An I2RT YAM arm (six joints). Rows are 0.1 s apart.
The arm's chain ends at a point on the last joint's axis. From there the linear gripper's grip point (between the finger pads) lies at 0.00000 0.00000 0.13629 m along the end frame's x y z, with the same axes.
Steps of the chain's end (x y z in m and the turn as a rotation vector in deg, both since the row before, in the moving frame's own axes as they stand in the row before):
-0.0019 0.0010 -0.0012 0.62 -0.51 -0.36
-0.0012 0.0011 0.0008 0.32 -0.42 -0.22
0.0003 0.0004 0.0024 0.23 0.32 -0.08
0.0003 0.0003 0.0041 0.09 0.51 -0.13
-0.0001 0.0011 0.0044 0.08 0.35 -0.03
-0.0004 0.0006 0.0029 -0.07 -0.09 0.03
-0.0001 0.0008 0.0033 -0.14 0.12 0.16
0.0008 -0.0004 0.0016 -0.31 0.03 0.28
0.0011 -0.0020 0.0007 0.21 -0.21 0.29
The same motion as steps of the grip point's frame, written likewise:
-0.0031 -0.0005 -0.0012 0.62 -0.51 -0.36
-0.0022 0.0003 0.0008 0.32 -0.42 -0.22
0.0011 -0.0001 0.0024 0.23 0.32 -0.08
0.0015 0.0001 0.0041 0.09 0.51 -0.13
0.0007 0.0009 0.0044 0.08 0.35 -0.03
-0.0006 0.0008 0.0029 -0.07 -0.09 0.03
0.0002 0.0011 0.0033 -0.14 0.12 0.16
0.0009 0.0003 0.0016 -0.31 0.03 0.28
0.0006 -0.0025 0.0007 0.21 -0.21 0.29

